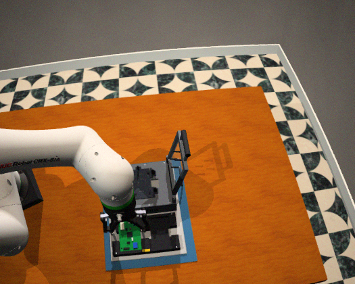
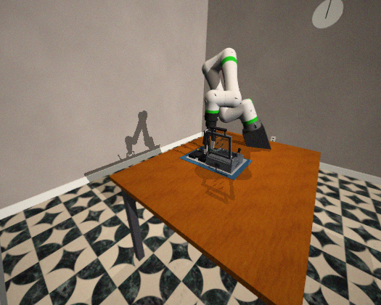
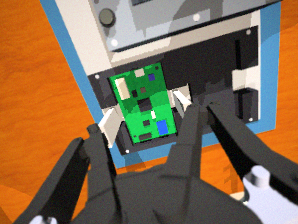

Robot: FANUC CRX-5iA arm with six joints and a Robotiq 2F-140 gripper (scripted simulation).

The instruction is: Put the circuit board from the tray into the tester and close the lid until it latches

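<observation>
Right now the green circuit board is 20 mm below my hand. Also, from my hand: tester lid (190 mm ahead, 170 mm to the left, 140 mm above); latch hook (230 mm to the left, 50 mm above).
</observation>
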